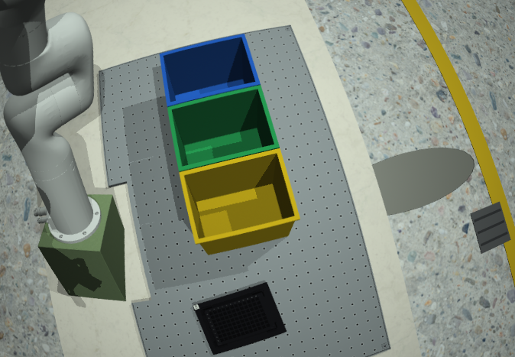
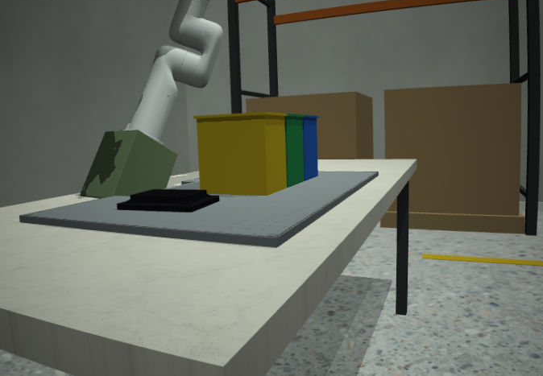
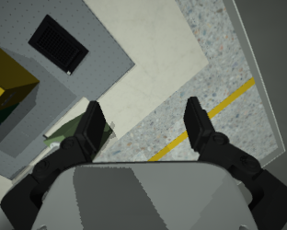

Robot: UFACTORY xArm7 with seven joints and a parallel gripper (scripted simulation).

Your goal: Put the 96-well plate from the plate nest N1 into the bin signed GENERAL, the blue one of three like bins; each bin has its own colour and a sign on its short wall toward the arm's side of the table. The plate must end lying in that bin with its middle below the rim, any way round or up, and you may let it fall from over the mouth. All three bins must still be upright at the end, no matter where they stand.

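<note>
Now: hand 430 mm above the black 96-well plate, 230 mm short of it and 120 mm to the right of it. The rest, counted from my hand: yellow bin (360 mm below, 340 mm to the left, 280 mm ahead); green bin (470 mm to the left, 360 mm below, 270 mm ahead); black plate nest (440 mm below, 230 mm ahead, 120 mm to the left).
</note>
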